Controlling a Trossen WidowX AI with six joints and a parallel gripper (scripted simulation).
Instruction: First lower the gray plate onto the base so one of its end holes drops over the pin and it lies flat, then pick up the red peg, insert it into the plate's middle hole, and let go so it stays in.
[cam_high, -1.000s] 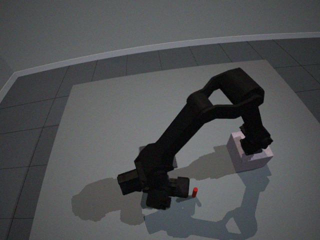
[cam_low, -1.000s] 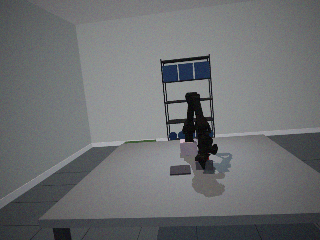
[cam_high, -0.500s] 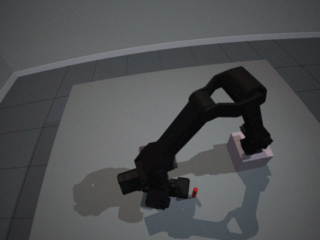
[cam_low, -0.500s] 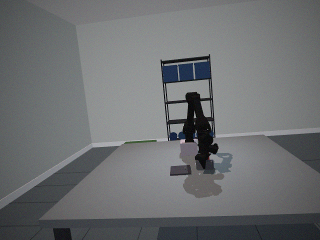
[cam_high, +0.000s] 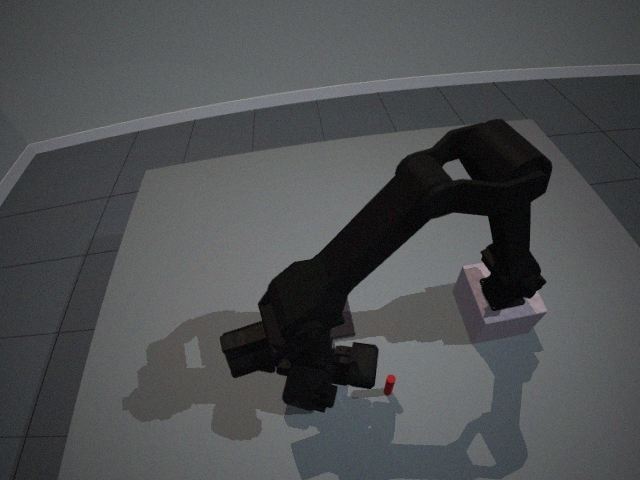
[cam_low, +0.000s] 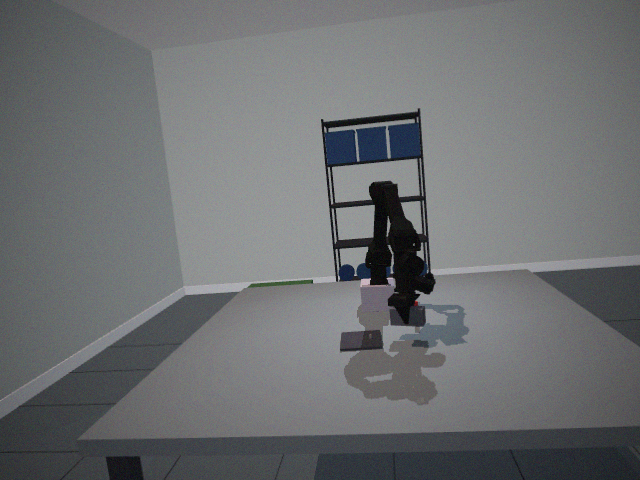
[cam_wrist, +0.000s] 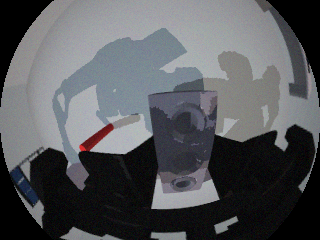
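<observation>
Now: the dark square base 13 cm to the right of my gripper tip and 5 cm below it. From my gripper tip the other things lie so: gray plate: 3 cm above; then red peg: 11 cm behind, 3 cm to the left, 1 cm below.
</observation>
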